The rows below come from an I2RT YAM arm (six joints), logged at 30 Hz.
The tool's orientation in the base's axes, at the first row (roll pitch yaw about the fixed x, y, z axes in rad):
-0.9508, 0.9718, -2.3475
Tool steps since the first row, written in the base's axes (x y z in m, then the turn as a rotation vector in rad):
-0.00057, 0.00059, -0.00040, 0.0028, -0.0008, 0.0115
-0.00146, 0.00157, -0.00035, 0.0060, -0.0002, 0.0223
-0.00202, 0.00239, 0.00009, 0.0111, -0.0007, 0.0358
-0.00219, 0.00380, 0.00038, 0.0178, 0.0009, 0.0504
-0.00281, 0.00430, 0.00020, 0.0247, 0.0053, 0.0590
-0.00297, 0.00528, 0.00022, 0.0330, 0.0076, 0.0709
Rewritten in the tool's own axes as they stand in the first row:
0.00032, -0.00028, -0.00081, -0.0103, -0.0029, 0.0052
0.00023, -0.00102, -0.00190, -0.0207, -0.0049, 0.0090
-0.00024, -0.00166, -0.00265, -0.0337, -0.0066, 0.0151
-0.00098, -0.00184, -0.00388, -0.0490, -0.0073, 0.0200
-0.00078, -0.00227, -0.00455, -0.0606, -0.0048, 0.0205
-0.00113, -0.00235, -0.00547, -0.0747, -0.0028, 0.0243

